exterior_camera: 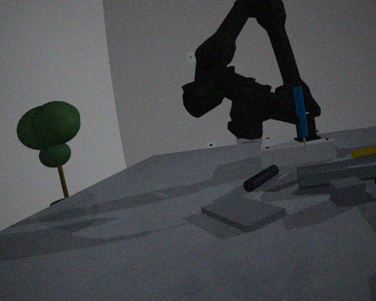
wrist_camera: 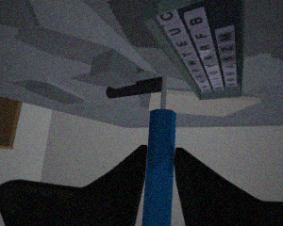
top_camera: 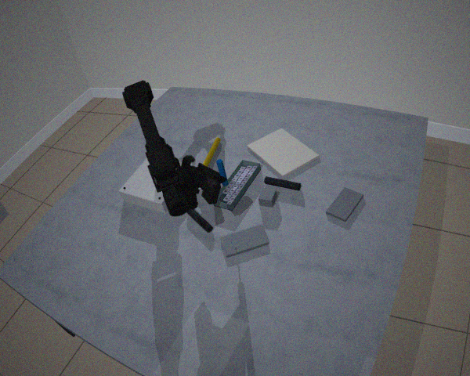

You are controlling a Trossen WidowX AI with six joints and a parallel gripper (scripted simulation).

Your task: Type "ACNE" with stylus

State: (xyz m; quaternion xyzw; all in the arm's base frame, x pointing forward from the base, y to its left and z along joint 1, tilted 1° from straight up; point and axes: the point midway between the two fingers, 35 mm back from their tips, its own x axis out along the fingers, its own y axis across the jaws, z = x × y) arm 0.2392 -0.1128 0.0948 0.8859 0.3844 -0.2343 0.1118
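My gripper tip is now 11 cm short of the grey block, 3 cm to the right of it and 11 cm above it. The rest, counted from my gripper tip: yellow cylinder: 15 cm behind, 26 cm to the left, 11 cm below; stylus: 1 cm below; stylus tip: 5 cm below.
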